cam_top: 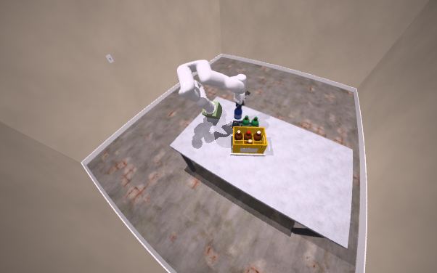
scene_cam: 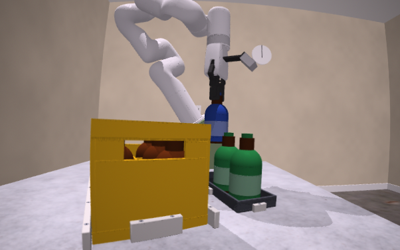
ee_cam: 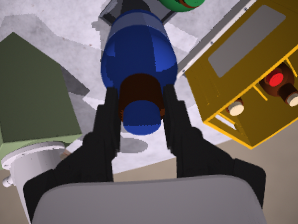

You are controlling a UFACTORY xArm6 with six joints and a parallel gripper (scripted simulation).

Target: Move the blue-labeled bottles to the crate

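Now: the blue-labeled bottle 7 cm below my hand. The rest, counted from my hand: dark tray: 26 cm below, 8 cm ahead, 3 cm to the left; then yellow crate: 20 cm ahead, 19 cm below, 17 cm to the right.
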